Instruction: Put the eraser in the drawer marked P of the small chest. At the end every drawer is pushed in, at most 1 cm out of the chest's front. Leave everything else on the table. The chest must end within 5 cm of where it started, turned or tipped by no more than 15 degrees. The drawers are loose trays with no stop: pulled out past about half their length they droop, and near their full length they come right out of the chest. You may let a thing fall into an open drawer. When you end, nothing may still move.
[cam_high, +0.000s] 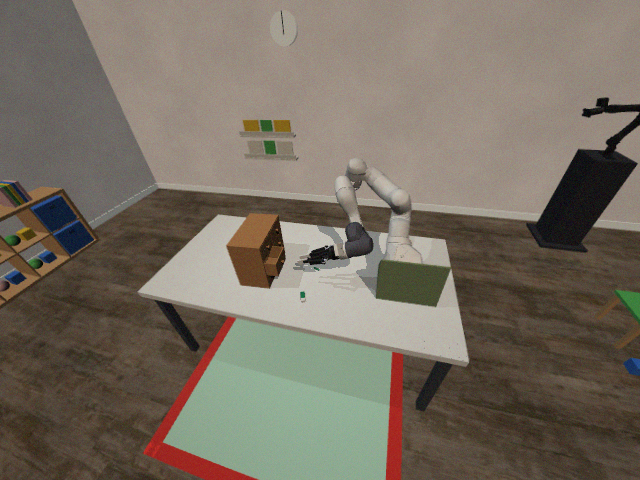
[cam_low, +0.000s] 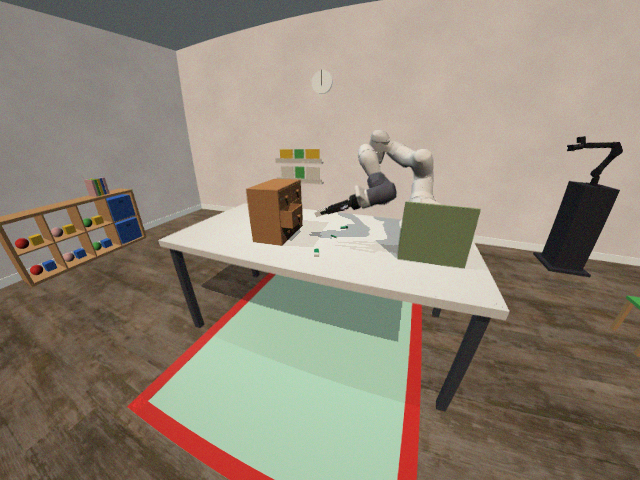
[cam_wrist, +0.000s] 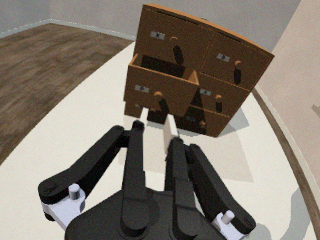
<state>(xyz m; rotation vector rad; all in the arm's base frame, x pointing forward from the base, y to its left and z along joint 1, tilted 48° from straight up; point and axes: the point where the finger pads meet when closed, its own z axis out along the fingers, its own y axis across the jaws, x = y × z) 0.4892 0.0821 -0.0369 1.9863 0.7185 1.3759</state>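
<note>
The green eraser lies 2 cm behind my hand, 12 cm to the left of it and 18 cm below it. Round my hand: small green stick: 3 cm behind, 11 cm to the right, 18 cm below.
</note>
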